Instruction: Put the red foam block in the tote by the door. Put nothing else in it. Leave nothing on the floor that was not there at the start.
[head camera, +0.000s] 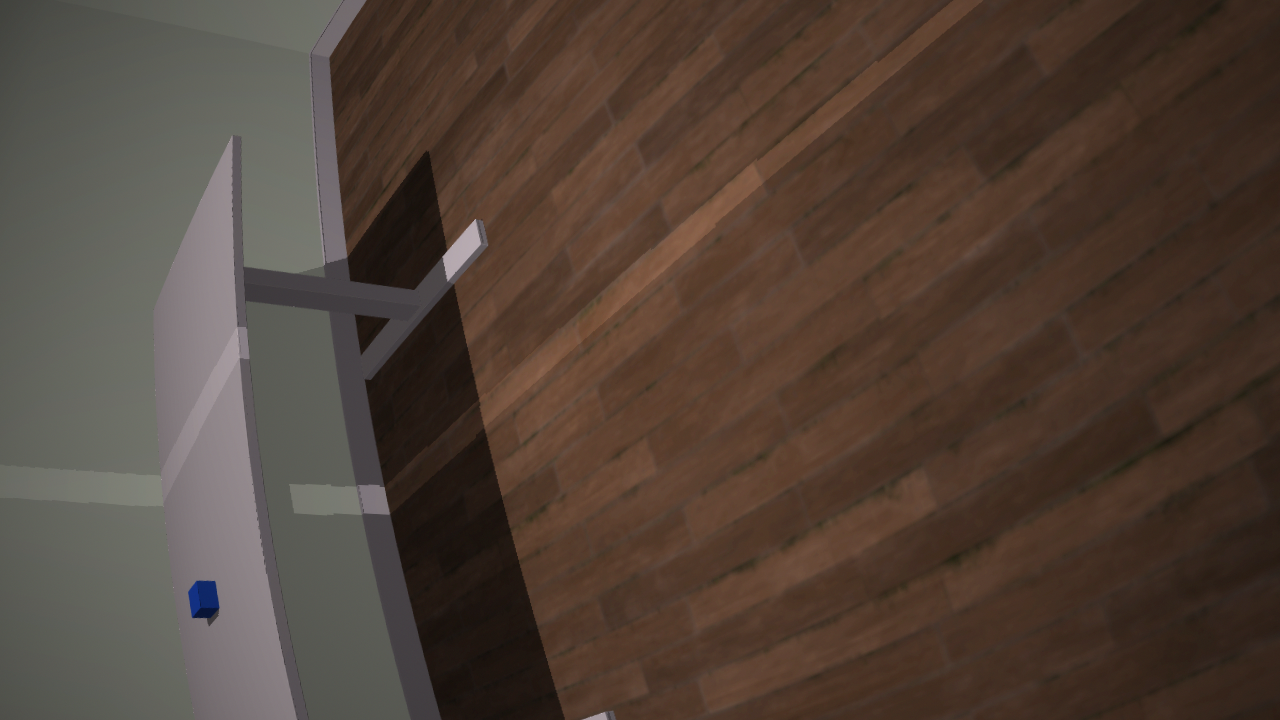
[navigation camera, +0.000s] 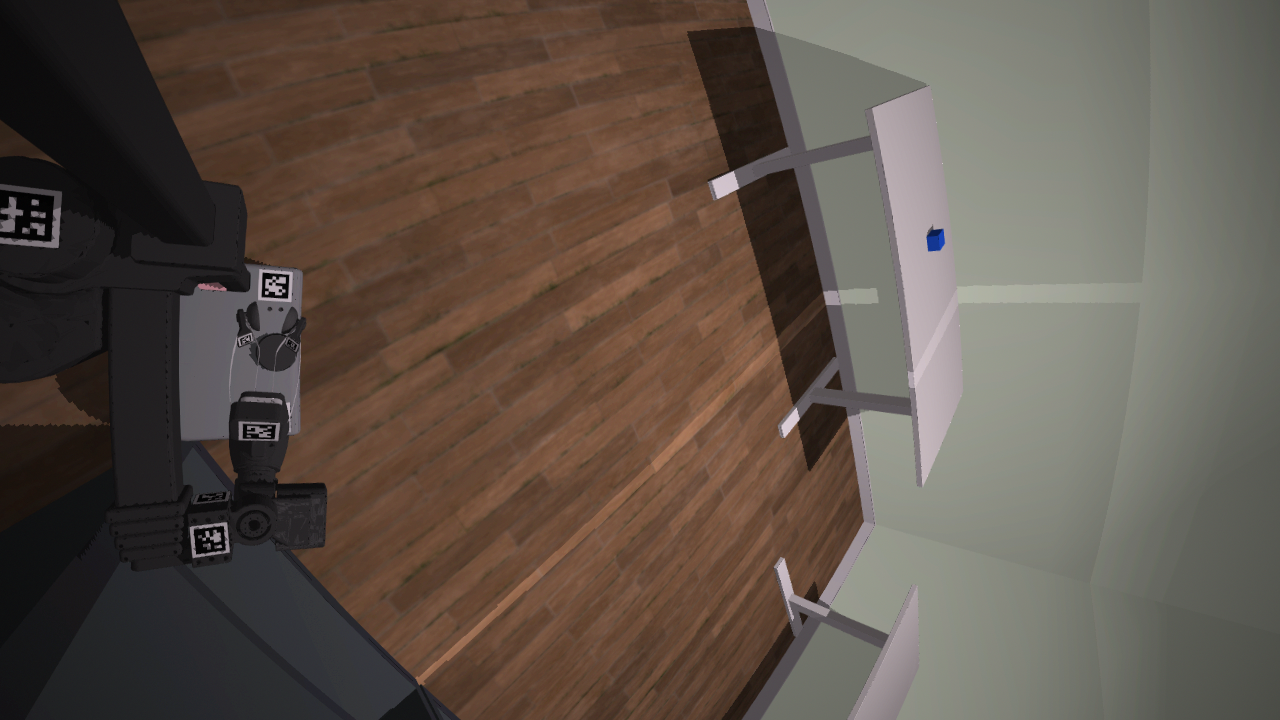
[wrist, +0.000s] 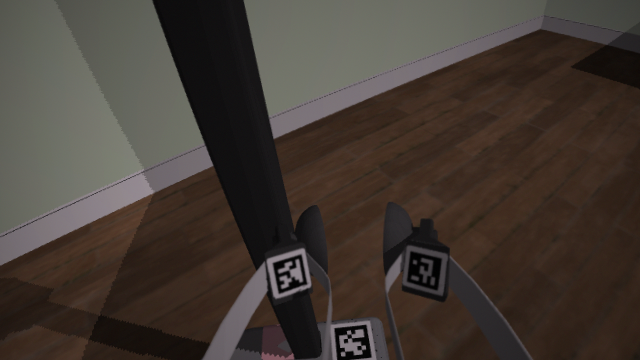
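Pixels of known places: gripper, fingertip midpoint: (navigation camera: 273, 306); robot's base at its link origin: (navigation camera: 274, 348).
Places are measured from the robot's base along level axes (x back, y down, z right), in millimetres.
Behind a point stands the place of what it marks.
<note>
My gripper (navigation camera: 272, 324) @(x 1, y -473, z -80 mm) (wrist: 353, 228) @(x 1, y -473, z -80 mm) is open, with a gap between its two dark fingertips and nothing held. In the navigation view it is folded in close to the robot's body, above the grey base. In the wrist view the floor shows between and beyond the fingers. The red foam block, the tote and the door do not show in the head, navigation or wrist view.
A blue block (head camera: 204, 599) @(x -1930, y -753, z -500 mm) (navigation camera: 935, 240) @(x -1929, y -753, z -501 mm) stands on a white table (head camera: 201, 295) @(x -2195, y -721, z 144 mm) (navigation camera: 904, 161) @(x -1645, y -720, z -724 mm) along the wall. Part of a second white table (navigation camera: 895, 653) @(x -2117, y -720, z 1310 mm) shows at lower right in the navigation view. A dark shelf unit (navigation camera: 268, 617) @(x 40, y -76, z 600 mm) is at lower left, close to the arm.
</note>
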